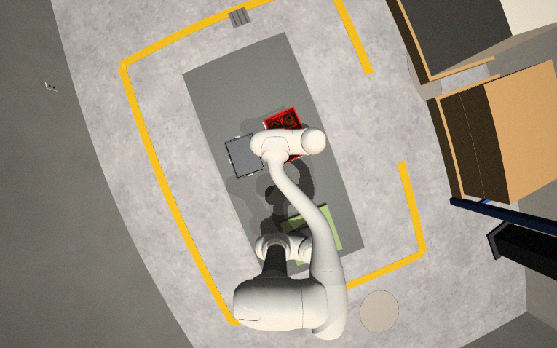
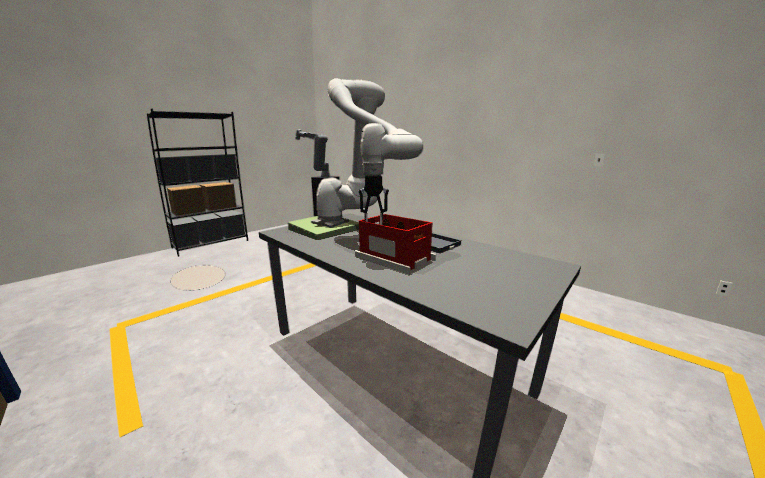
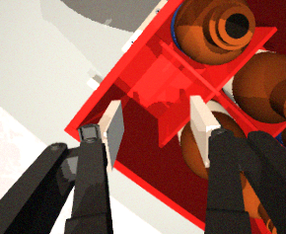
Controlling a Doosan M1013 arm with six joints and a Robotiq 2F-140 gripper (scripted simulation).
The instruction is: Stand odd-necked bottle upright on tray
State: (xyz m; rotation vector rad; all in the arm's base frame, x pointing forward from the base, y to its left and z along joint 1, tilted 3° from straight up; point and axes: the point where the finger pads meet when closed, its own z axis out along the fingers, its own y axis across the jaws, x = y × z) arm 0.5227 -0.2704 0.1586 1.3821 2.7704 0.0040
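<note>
My gripper is now 9 cm short of the red crate, 3 cm to the right of it and 9 cm above it. From my hand the other things lie so: dark grey tray: 14 cm ahead, 33 cm to the left, 16 cm below.
</note>
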